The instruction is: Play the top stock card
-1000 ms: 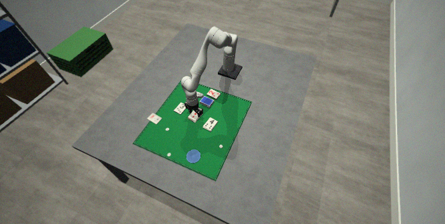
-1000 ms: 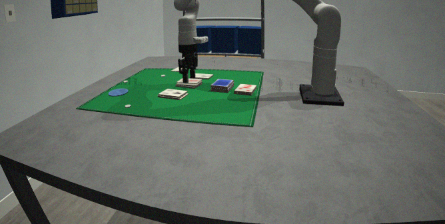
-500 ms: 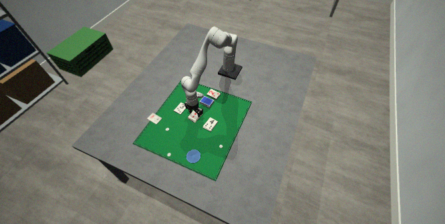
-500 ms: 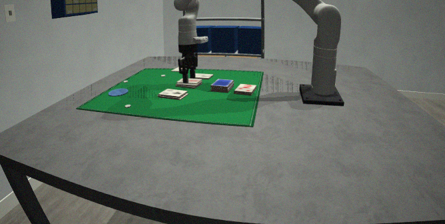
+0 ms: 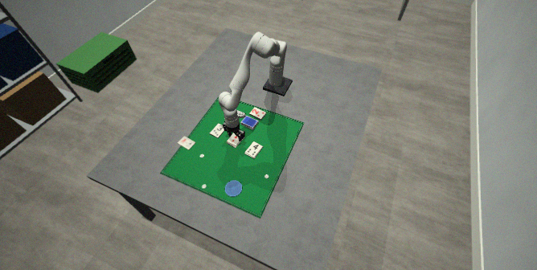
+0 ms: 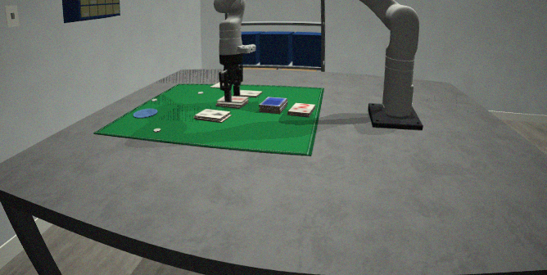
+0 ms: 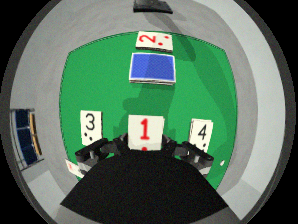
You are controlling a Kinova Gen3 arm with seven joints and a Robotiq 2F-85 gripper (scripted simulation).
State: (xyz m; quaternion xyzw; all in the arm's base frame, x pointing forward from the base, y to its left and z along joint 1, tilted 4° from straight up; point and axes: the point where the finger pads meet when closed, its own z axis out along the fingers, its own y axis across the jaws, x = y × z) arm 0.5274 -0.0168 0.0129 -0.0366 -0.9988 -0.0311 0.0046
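The green mat lies 3 cm ahead of my hand, 3 cm to the left of it and 4 cm below it.
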